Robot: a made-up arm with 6 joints.
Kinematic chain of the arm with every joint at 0, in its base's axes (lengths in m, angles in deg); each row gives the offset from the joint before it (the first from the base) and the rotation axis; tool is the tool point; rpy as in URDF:
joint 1: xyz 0 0 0.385 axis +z
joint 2: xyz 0 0 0 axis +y
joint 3: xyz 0.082 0 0.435 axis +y
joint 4: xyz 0.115 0 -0.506 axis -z
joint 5: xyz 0 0 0 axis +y
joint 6: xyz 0.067 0 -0.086 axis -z
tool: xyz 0 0 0 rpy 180 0 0
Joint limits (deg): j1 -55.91..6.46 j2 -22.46..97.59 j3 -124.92..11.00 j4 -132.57..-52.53 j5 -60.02..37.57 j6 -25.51..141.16
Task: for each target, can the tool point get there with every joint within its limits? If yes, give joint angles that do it. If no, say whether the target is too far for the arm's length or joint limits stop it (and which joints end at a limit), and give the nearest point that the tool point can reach.
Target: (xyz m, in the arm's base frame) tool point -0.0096 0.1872 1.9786
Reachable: no: too far | nearest point 0.0913 0.0636 1.4010 | short by 0.599 m
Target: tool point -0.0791 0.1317 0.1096
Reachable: yes | joints -49.55 88.23 -6.11 -70.10 23.66 -1.56
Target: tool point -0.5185 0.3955 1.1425
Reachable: no: joint limits stop it (at a limit: joint 1, joint 2, joint 3, joint 4, joint 5) | nearest point 0.0123 0.0876 1.3292 | short by 0.641 m
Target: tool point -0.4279 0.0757 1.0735
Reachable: no: joint limits stop it (at a limit: joint 1, joint 2, joint 3, joint 4, joint 5) | nearest point 0.0123 0.0876 1.3292 | short by 0.509 m
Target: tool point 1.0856 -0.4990 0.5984
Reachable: no: too far | nearest point 0.9193 -0.4226 0.5657 | short by 0.186 m
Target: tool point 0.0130 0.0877 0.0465
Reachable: yes | joints -49.06 81.33 -15.39 -109.54 -3.02 62.98
